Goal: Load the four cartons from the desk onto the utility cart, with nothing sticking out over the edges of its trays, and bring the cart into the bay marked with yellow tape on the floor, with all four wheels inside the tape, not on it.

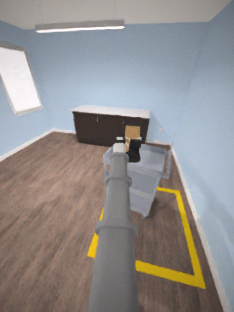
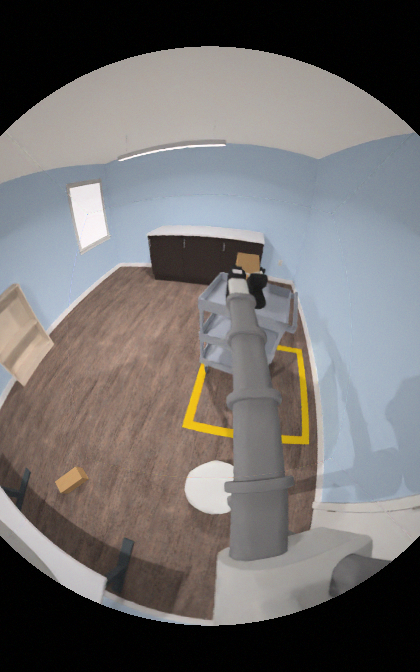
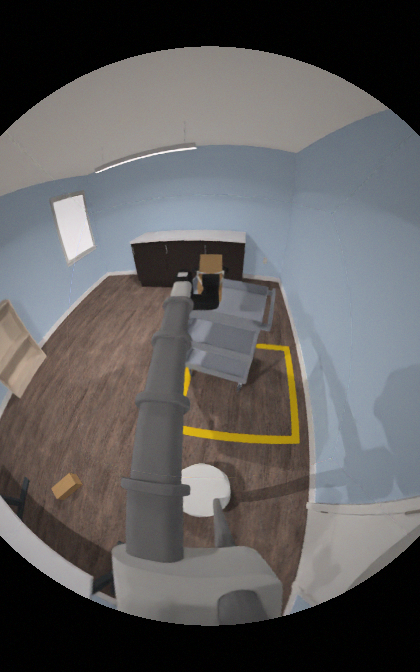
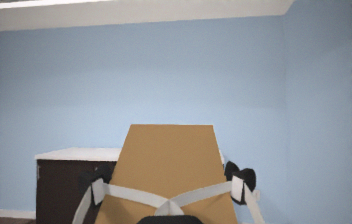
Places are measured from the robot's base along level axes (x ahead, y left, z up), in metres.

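Where they show: gripper, fingertip midpoint: [image 1: 132, 135] [image 4: 168, 175].
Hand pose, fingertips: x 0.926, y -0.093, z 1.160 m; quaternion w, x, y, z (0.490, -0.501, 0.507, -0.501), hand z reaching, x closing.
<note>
After its pixels a point has its place.
A brown carton [image 1: 132, 131] {x 0.936, y -0.094, z 1.188 m} [image 2: 248, 262] [image 3: 211, 262] [image 4: 172, 155] {x 0.925, y -0.097, z 1.182 m} is between the fingers of my gripper [image 4: 168, 175] {x 0.926, y -0.093, z 1.160 m}, which is shut on it, beyond the arm's end and near the cart's far left. Another carton [image 2: 71, 480] [image 3: 66, 486] lies on the floor near the desk [image 2: 55, 555]. The grey three-tier utility cart [image 1: 147, 169] {x 0.937, y -0.272, z 0.821 m} [image 2: 274, 312] [image 3: 225, 320] has no carton on its visible tray parts; the arm hides some. Its near right wheel [image 3: 240, 385] is inside the yellow tape [image 1: 170, 273] {x 0.397, y -0.553, z -0.027 m} [image 2: 303, 395] [image 3: 295, 400]; its near left wheel [image 2: 206, 370] is close to the left line. Its far wheels are hidden.
A dark cabinet [image 1: 100, 129] {x 2.790, y 0.474, z 0.464 m} [image 2: 170, 257] [image 3: 152, 262] with a white top stands at the far wall. A wooden shelf unit [image 2: 41, 336] stands at the left. A round white disc [image 2: 207, 487] [image 3: 207, 492] is before the taped bay. The right wall runs beside the tape.
</note>
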